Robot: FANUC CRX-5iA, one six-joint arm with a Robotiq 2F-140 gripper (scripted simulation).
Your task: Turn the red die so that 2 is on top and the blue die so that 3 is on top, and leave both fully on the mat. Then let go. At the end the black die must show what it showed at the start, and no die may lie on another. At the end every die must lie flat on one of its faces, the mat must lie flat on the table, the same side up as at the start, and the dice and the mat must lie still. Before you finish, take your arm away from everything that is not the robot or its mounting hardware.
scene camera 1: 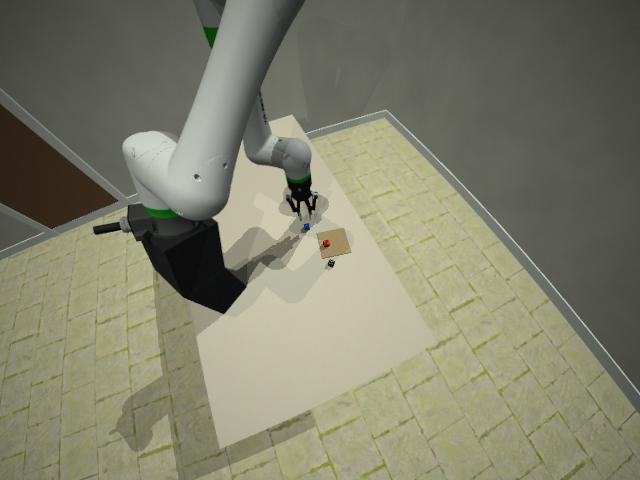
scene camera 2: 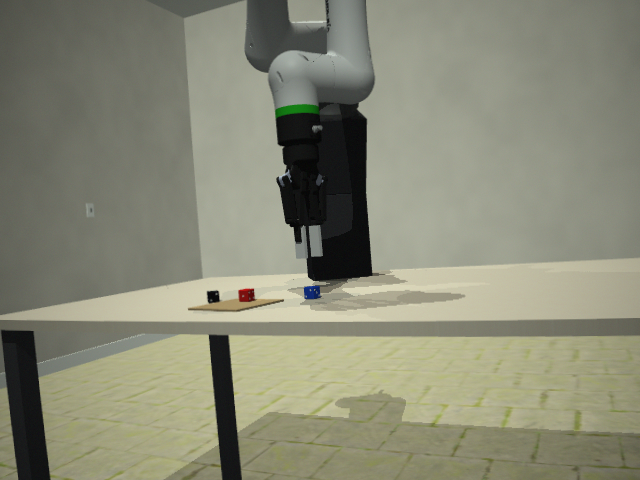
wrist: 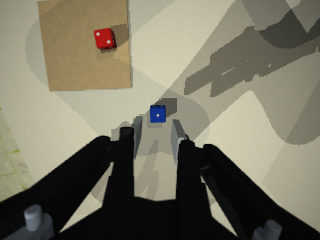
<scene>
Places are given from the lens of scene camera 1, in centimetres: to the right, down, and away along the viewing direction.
brown mat (scene camera 1: 337, 238): 9, -1, 109
</scene>
